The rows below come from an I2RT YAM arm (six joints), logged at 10 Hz.
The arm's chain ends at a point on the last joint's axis. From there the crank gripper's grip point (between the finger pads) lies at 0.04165 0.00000 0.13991 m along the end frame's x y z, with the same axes.
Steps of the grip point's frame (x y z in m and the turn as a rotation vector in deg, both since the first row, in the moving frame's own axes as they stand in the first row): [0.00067, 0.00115, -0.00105, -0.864, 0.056, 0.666]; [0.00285, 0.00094, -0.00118, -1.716, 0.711, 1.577]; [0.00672, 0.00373, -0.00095, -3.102, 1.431, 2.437]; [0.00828, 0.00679, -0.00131, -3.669, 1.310, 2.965]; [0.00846, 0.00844, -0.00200, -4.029, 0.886, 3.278]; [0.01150, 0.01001, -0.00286, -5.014, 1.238, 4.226]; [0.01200, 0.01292, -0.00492, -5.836, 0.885, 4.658]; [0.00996, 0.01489, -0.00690, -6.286, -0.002, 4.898]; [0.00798, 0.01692, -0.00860, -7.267, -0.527, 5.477]
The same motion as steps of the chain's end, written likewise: [0.00055, -0.00144, -0.00099, -0.864, 0.056, 0.666]; [0.00119, -0.00441, -0.00057, -1.716, 0.711, 1.577]; [0.00344, -0.00565, 0.00039, -3.102, 1.431, 2.437]; [0.00538, -0.00436, 0.00003, -3.669, 1.310, 2.965]; [0.00665, -0.00380, -0.00091, -4.029, 0.886, 3.278]; [0.00906, -0.00534, -0.00126, -5.014, 1.238, 4.226]; [0.01057, -0.00472, -0.00336, -5.836, 0.885, 4.658]; [0.01077, -0.00396, -0.00587, -6.286, -0.002, 4.898]; [0.01030, -0.00468, -0.00760, -7.267, -0.527, 5.477]
